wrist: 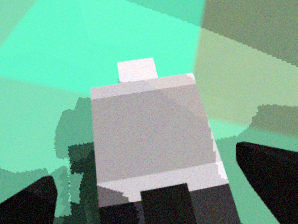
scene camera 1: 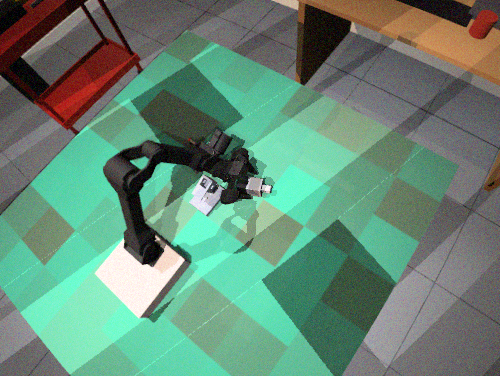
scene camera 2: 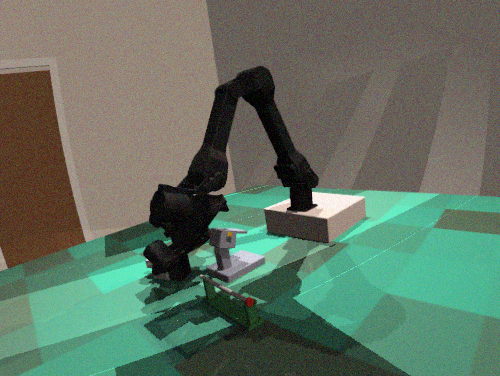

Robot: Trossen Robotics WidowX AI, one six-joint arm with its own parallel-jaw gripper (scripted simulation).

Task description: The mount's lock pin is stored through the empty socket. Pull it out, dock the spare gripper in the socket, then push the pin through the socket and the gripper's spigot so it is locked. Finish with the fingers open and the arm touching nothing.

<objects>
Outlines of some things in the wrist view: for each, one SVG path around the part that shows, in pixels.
The gripper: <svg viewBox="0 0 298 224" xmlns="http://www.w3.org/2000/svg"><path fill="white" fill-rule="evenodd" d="M54 178L50 175L43 176L19 191L19 193L15 193L6 201L1 202L0 224L53 224L58 195ZM238 142L236 144L236 163L241 168L250 186L256 191L262 202L266 204L266 207L275 216L279 224L298 224L298 152L245 141Z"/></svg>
A spare gripper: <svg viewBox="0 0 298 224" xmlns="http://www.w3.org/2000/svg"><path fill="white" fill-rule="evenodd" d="M117 62L120 83L91 88L100 224L242 224L194 74L186 73L158 78L153 57Z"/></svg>
</objects>
